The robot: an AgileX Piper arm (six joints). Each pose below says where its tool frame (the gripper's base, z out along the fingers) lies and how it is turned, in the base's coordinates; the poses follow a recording.
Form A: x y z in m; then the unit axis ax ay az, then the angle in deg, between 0 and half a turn.
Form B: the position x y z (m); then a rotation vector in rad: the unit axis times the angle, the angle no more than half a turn. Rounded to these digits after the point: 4 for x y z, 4 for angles.
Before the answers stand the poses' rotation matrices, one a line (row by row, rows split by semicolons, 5 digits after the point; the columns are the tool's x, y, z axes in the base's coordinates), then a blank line. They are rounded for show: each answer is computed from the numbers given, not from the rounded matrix.
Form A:
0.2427 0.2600 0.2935 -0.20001 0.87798 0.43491 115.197
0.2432 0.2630 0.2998 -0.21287 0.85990 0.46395 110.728
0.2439 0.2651 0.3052 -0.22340 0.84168 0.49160 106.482
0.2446 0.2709 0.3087 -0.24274 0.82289 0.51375 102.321
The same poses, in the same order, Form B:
-0.36870 -0.64389 0.67042; 0.14316 0.67329 0.72538; -0.91846 0.36343 -0.15606
-0.29258 -0.68176 0.67053; 0.18609 0.64721 0.73925; -0.93796 0.34106 -0.06250
-0.21965 -0.71278 0.66611; 0.23002 0.62570 0.74538; -0.94807 0.31694 0.02652
-0.14189 -0.74428 0.65262; 0.25954 0.60825 0.75011; -0.95525 0.27582 0.10687

0.2427 0.2600 0.2935 -0.4021 1.7652 0.8744
0.2432 0.2630 0.2998 -0.4114 1.6618 0.8966
0.2439 0.2651 0.3052 -0.4152 1.5642 0.9136
0.2446 0.2709 0.3087 -0.4335 1.4695 0.9175

